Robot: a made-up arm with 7 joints. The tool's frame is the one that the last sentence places.
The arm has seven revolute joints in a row. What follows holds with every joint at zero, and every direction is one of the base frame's.
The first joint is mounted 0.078 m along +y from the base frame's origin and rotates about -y.
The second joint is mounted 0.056 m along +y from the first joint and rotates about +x.
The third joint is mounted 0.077 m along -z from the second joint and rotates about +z.
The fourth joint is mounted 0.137 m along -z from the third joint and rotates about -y.
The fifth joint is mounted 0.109 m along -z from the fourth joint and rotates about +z.
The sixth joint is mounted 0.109 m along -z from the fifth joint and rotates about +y.
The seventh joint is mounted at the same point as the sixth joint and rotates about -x.
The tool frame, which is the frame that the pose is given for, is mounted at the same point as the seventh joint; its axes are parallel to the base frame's.
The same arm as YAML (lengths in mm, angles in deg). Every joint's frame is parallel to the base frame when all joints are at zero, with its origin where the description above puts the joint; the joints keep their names.
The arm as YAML. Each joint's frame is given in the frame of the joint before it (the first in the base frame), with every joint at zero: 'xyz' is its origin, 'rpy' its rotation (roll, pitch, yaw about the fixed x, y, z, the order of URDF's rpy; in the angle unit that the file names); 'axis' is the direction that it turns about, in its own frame. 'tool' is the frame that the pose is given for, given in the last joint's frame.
units:
  length: mm
  angle: deg
joints:
  - name: joint 1
    type: revolute
    origin:
      xyz: [0.0, 78.0, 0.0]
      rpy: [0.0, 0.0, 0.0]
    axis: [0.0, -1.0, 0.0]
  - name: joint 2
    type: revolute
    origin:
      xyz: [0.0, 56.0, 0.0]
      rpy: [0.0, 0.0, 0.0]
    axis: [1.0, 0.0, 0.0]
  - name: joint 3
    type: revolute
    origin:
      xyz: [0.0, 0.0, -77.0]
      rpy: [0.0, 0.0, 0.0]
    axis: [0.0, 0.0, 1.0]
  - name: joint 4
    type: revolute
    origin:
      xyz: [0.0, 0.0, -137.0]
      rpy: [0.0, 0.0, 0.0]
    axis: [0.0, -1.0, 0.0]
  - name: joint 5
    type: revolute
    origin:
      xyz: [0.0, 0.0, -109.0]
      rpy: [0.0, 0.0, 0.0]
    axis: [0.0, 0.0, 1.0]
  - name: joint 6
    type: revolute
    origin:
      xyz: [0.0, 0.0, -109.0]
      rpy: [0.0, 0.0, 0.0]
    axis: [0.0, 1.0, 0.0]
  - name: joint 7
    type: revolute
    origin:
      xyz: [0.0, 0.0, 0.0]
      rpy: [0.0, 0.0, 0.0]
    axis: [-1.0, 0.0, 0.0]
tool:
  origin:
    xyz: [0.0, 0.0, 0.0]
    rpy: [0.0, 0.0, 0.0]

